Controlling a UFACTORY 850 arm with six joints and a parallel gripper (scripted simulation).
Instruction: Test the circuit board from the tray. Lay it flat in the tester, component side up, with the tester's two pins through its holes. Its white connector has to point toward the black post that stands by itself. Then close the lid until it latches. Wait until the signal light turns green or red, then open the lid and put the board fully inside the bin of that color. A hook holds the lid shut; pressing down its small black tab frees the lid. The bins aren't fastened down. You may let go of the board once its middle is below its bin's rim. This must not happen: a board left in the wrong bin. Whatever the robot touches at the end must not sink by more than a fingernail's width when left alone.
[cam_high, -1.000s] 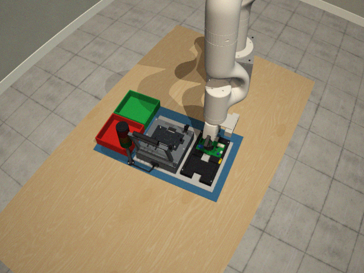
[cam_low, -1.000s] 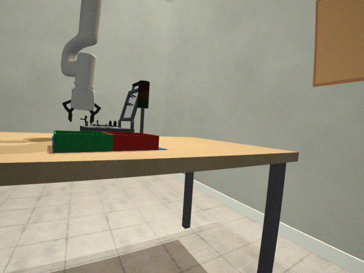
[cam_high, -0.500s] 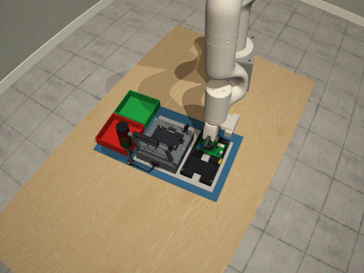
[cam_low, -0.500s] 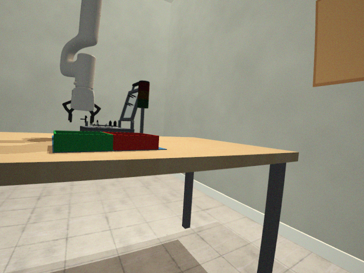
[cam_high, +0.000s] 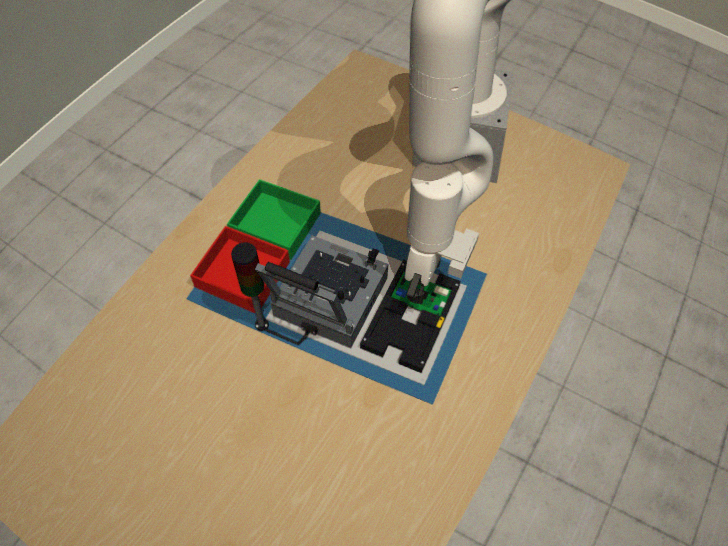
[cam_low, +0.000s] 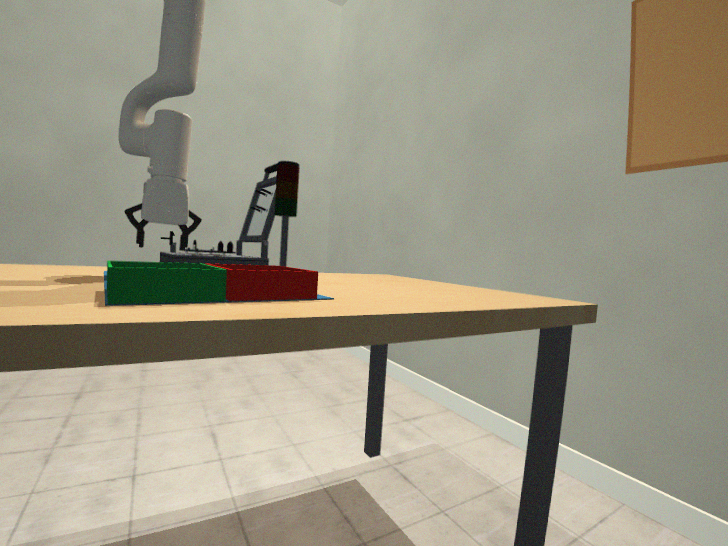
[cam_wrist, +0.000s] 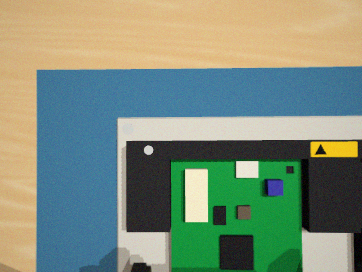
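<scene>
My hand is 50 mm above the green circuit board. The rest, counted from my hand: clear lid 210 mm ahead, 130 mm to the right, 110 mm above; then latch hook 20 mm ahead, 110 mm to the right, 10 mm above; then green bin 20 mm ahead, 370 mm to the right, 60 mm below.
</scene>
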